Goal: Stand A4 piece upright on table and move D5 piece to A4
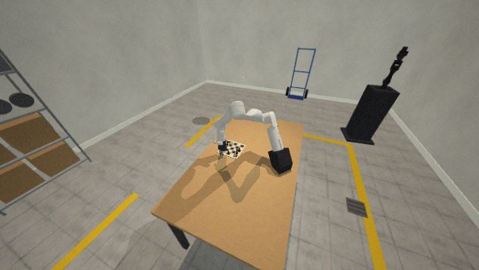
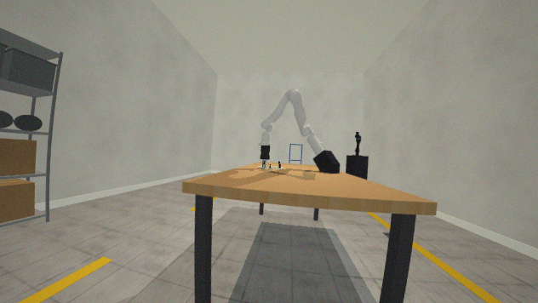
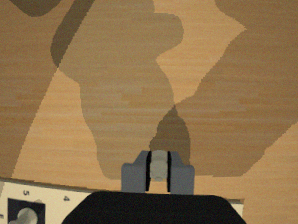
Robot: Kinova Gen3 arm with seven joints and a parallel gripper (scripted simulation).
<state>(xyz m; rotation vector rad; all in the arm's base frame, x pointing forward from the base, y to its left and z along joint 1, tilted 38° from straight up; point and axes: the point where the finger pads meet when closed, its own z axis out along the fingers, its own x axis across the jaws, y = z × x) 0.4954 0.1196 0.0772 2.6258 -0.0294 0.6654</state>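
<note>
Now: hand 130 mm to the left of the small chessboard, 60 mm past it and 30 mm above it. Also, from my hand: black piece: 180 mm to the right.
</note>
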